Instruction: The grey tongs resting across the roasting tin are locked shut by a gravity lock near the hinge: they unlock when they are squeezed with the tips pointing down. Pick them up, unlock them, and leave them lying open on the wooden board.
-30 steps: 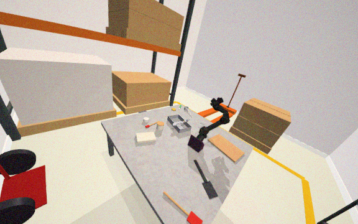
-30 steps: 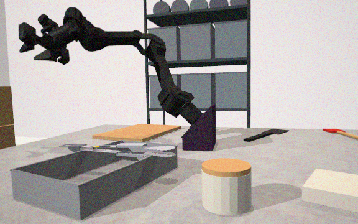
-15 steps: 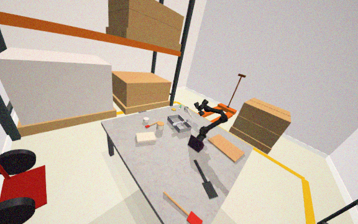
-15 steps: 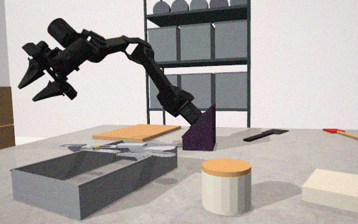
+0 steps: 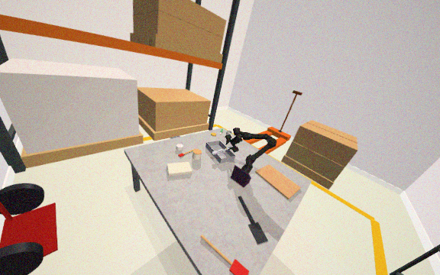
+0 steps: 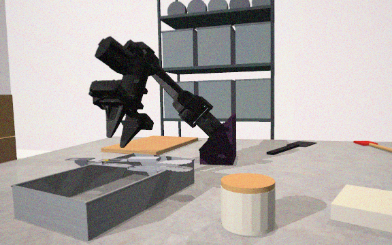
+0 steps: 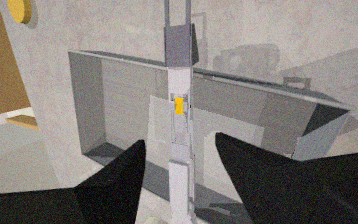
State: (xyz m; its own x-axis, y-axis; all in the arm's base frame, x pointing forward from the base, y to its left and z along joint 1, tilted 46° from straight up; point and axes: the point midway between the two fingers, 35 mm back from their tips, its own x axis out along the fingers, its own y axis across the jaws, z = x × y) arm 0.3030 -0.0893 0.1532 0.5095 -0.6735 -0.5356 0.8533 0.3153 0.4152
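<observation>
My gripper tip is 20 mm short of the yellow lock piece, 20 mm to the left of it and 40 mm above it. Also, from my gripper tip: cream block (90 mm ahead, 520 mm to the left, 90 mm below); grey roasting tin (60 mm ahead, 30 mm to the left, 70 mm below); cork-lidded jar (140 mm ahead, 280 mm to the left, 70 mm below).
</observation>
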